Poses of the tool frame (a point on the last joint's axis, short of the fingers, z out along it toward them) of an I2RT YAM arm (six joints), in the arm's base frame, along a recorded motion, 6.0 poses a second.
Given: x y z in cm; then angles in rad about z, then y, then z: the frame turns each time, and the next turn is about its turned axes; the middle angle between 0 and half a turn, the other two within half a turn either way.
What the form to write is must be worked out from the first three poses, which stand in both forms.
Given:
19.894 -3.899 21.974 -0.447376 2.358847 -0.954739
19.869 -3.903 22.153 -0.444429 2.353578 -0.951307
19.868 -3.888 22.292 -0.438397 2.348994 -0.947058
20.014 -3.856 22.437 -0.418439 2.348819 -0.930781
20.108 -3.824 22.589 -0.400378 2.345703 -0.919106
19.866 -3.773 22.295 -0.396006 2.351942 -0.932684
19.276 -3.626 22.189 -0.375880 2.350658 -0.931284
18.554 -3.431 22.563 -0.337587 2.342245 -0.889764
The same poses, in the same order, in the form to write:
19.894 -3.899 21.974 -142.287 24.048 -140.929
19.869 -3.903 22.153 -142.164 24.307 -140.701
19.868 -3.888 22.292 -141.918 24.580 -140.529
20.014 -3.856 22.437 -141.566 25.176 -140.854
20.108 -3.824 22.589 -141.031 25.681 -140.926
19.866 -3.773 22.295 -140.261 25.024 -140.990
19.276 -3.626 22.189 -139.147 25.109 -140.947
18.554 -3.431 22.563 -138.807 26.831 -141.378

